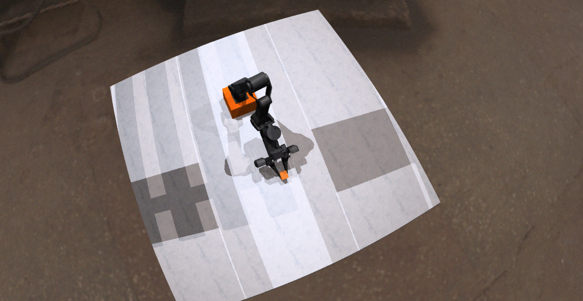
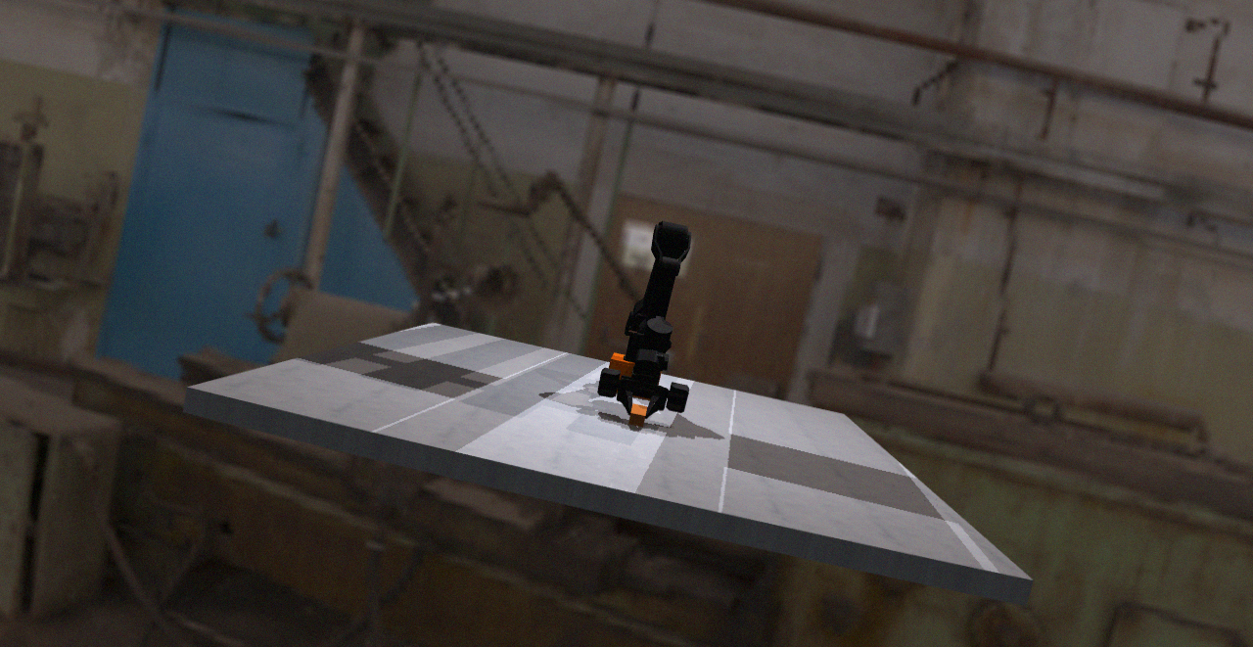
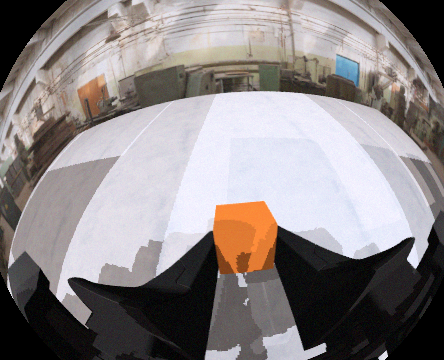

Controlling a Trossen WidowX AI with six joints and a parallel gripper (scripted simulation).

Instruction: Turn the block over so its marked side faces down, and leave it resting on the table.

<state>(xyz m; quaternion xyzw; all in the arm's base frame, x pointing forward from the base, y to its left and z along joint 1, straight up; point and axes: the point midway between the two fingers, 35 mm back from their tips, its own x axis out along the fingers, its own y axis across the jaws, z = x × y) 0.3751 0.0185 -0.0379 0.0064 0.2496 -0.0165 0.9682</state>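
Right now my gripper tip is 10 mm above the orange block.
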